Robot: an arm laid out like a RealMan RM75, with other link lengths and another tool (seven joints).
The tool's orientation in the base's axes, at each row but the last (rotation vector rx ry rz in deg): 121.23 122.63 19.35; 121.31 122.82 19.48; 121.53 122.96 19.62; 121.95 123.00 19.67; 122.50 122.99 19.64; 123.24 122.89 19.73; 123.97 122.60 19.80; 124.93 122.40 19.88; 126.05 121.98 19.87
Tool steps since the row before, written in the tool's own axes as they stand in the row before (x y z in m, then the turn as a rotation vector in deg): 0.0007 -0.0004 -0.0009 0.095 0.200 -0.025; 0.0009 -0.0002 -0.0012 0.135 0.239 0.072; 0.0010 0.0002 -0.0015 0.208 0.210 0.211; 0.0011 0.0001 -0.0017 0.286 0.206 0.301; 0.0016 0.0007 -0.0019 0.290 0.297 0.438; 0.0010 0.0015 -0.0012 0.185 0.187 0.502; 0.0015 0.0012 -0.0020 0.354 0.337 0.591; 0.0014 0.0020 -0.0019 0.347 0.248 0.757; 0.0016 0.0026 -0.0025 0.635 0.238 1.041
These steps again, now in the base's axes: -0.0006 0.0006 0.0008 0.187 0.093 0.079; -0.0005 0.0008 0.0012 0.246 0.141 -0.003; -0.0002 0.0009 0.0016 0.249 0.226 -0.138; -0.0003 0.0009 0.0018 0.264 0.311 -0.220; 0.0002 0.0014 0.0021 0.383 0.328 -0.332; 0.0012 0.0009 0.0016 0.290 0.231 -0.429; 0.0007 0.0013 0.0024 0.456 0.405 -0.465; 0.0016 0.0011 0.0024 0.403 0.418 -0.646; 0.0021 0.0012 0.0031 0.457 0.737 -0.890
